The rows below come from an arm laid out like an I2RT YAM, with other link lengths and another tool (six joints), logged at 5 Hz.
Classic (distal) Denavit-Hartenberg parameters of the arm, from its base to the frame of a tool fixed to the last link. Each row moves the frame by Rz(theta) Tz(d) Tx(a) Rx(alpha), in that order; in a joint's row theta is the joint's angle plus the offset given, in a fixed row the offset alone. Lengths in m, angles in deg.
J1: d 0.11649; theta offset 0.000; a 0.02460; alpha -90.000
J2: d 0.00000; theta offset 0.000; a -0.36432; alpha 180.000
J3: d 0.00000; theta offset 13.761; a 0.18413; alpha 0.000
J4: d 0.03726; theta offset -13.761; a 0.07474; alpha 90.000
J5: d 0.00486; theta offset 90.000; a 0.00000; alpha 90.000
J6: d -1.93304; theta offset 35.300; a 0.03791; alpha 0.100
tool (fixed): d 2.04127; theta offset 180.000; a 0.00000; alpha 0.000
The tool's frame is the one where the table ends.
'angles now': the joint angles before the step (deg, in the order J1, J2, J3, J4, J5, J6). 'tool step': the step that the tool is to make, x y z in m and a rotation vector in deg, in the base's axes. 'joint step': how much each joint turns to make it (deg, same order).
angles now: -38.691 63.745 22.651 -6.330 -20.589 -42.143
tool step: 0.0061 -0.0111 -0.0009 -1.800 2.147 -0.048
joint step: -0.649 3.167 0.561 1.250 1.646 -2.427
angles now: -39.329 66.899 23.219 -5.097 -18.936 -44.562
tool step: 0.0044 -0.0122 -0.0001 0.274 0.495 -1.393
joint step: -2.591 3.063 0.974 1.191 -0.696 -1.040
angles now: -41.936 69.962 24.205 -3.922 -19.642 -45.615
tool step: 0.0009 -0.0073 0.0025 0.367 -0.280 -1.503
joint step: -1.787 1.115 1.185 -0.085 -0.534 0.086
